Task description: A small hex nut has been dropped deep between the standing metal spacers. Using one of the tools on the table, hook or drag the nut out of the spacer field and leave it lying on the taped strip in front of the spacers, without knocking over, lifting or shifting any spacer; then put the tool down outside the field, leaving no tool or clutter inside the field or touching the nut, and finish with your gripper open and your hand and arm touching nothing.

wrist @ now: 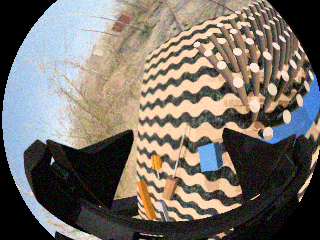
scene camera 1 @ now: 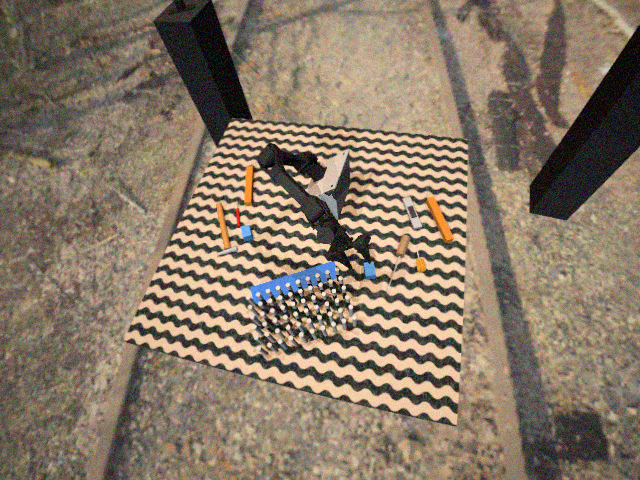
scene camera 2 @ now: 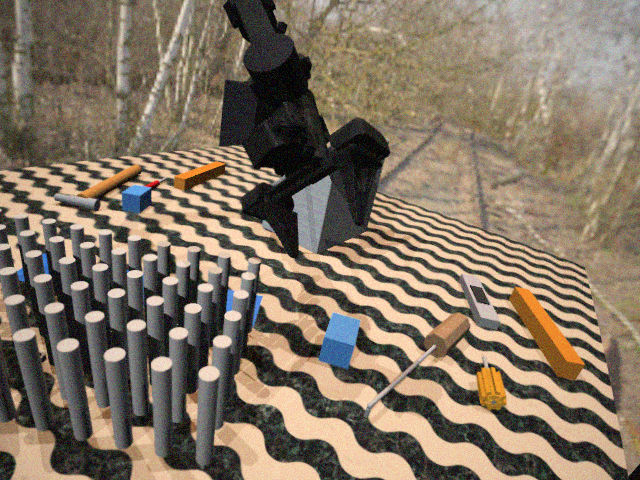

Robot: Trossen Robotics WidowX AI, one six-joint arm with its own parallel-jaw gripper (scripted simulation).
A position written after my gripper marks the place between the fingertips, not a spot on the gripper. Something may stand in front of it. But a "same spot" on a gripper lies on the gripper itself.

Scene:
my gripper: wrist 180, 133; scene camera 1; scene camera 2
same spot on my gripper: (scene camera 1: 365, 253) = (scene camera 2: 356, 182)

